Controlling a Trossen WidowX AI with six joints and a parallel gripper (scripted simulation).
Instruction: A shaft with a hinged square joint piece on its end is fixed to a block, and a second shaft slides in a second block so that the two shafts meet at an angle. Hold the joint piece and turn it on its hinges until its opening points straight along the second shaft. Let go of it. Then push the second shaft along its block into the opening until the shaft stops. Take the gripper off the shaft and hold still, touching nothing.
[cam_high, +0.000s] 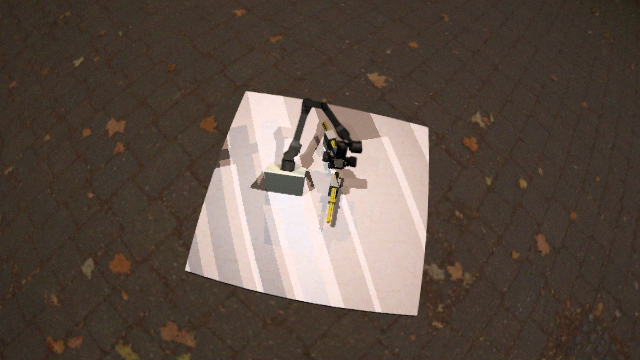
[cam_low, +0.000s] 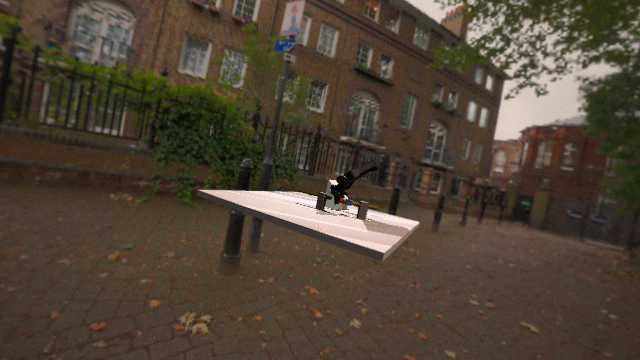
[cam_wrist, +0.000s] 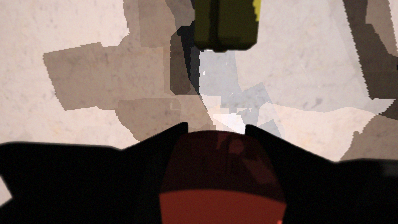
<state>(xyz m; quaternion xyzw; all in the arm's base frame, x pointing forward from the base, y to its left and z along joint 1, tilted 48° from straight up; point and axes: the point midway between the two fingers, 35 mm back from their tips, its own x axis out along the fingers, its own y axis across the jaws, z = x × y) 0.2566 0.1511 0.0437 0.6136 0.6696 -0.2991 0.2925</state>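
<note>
Right now the red square joint piece is 2 cm to the left of my gripper tip and 4 cm above it.
</note>
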